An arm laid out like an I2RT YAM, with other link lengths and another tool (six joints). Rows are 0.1 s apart.
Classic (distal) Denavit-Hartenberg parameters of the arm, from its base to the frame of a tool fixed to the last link. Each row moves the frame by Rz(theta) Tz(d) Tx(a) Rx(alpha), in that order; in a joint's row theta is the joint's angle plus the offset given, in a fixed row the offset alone. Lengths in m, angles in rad.
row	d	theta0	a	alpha
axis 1	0.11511	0	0.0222	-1.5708
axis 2	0	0	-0.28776	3.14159
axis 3	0	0.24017	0.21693	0
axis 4	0.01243	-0.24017	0.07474	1.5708
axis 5	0.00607	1.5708	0	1.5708
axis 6	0.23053	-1.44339	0.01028	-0.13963
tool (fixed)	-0.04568	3.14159	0	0
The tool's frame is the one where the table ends.
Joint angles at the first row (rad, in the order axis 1, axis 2, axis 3, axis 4, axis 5, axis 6):
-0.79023 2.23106 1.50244 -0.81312 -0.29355 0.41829
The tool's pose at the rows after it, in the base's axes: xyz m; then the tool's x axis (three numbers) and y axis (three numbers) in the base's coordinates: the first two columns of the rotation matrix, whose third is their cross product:
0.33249 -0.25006 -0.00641 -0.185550 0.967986 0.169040 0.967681 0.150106 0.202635
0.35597 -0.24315 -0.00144 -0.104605 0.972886 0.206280 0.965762 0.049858 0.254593
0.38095 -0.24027 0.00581 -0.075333 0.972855 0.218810 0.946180 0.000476 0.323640
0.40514 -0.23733 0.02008 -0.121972 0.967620 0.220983 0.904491 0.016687 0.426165
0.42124 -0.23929 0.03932 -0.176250 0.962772 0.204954 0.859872 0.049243 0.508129
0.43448 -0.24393 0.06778 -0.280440 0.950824 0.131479 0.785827 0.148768 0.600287
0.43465 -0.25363 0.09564 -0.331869 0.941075 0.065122 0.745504 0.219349 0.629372
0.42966 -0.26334 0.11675 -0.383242 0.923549 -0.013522 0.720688 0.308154 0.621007
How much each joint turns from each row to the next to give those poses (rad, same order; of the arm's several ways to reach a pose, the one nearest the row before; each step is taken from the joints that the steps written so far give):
0.01259 -0.00001 -0.00346 0.04122 -0.08545 0.10071
0.03204 0.00000 0.00004 0.06023 -0.05455 0.14228
0.02634 0.00001 0.00114 0.07938 -0.04959 0.09081
0.01028 -0.00076 0.00954 0.06902 -0.08316 0.00913
-0.00381 -0.00458 0.03240 0.02177 -0.06829 -0.02326
-0.01411 -0.01106 0.05380 -0.00801 -0.07553 -0.10223
-0.02290 -0.01792 0.08052 -0.08472 -0.02365 -0.09080
-0.02021 -0.00916 0.09040 -0.11098 0.01144 -0.11596

